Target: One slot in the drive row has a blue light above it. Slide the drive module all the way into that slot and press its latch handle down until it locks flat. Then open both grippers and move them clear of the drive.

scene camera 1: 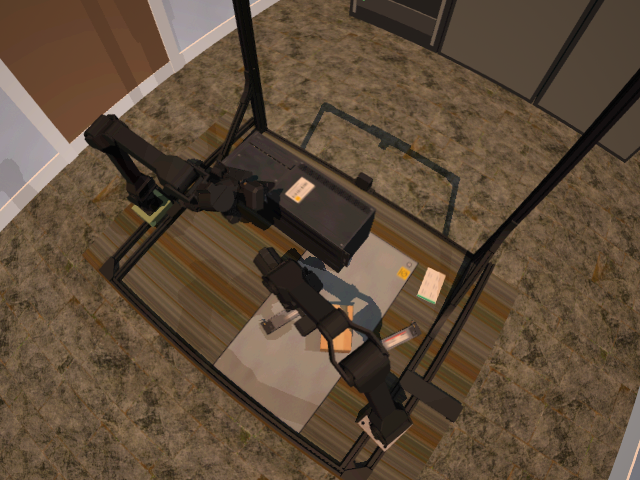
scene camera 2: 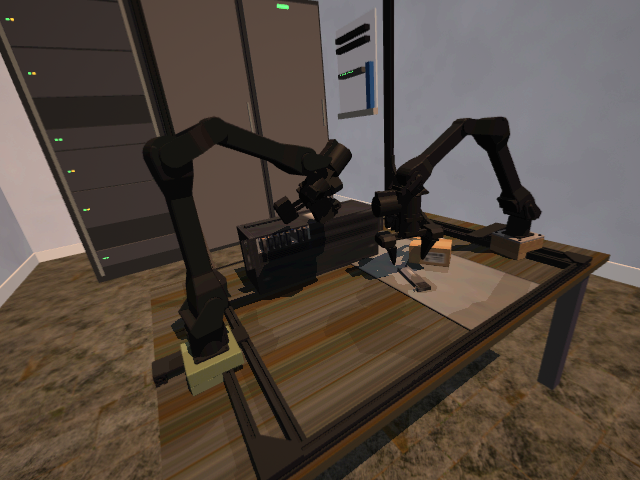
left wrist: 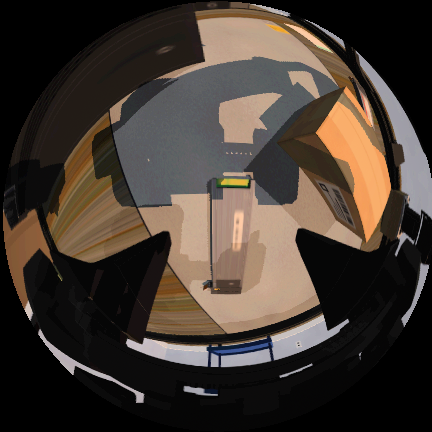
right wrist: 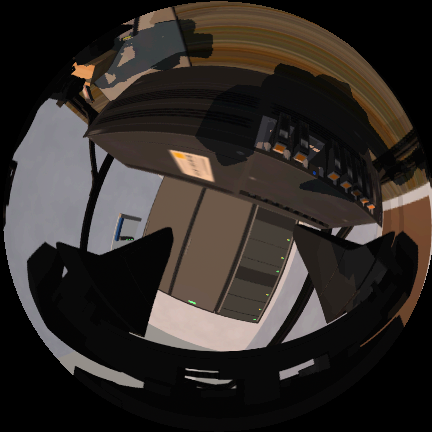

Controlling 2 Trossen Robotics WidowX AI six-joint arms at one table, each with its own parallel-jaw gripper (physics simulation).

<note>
My left gripper (scene camera 2: pixel 408 261) is open, holding nothing. My right gripper (scene camera 1: pixel 263 178) is open and holds nothing. Also in view: a grey mat (scene camera 1: pixel 284 372).
My left gripper shows as well in the left wrist view (left wrist: pixel 235 236). My right gripper also shows in scene camera 2 (scene camera 2: pixel 303 203) and in the right wrist view (right wrist: pixel 235 232). The grey mat shows as well in scene camera 2 (scene camera 2: pixel 468 293), in the left wrist view (left wrist: pixel 222 117) and in the right wrist view (right wrist: pixel 162 47).
</note>
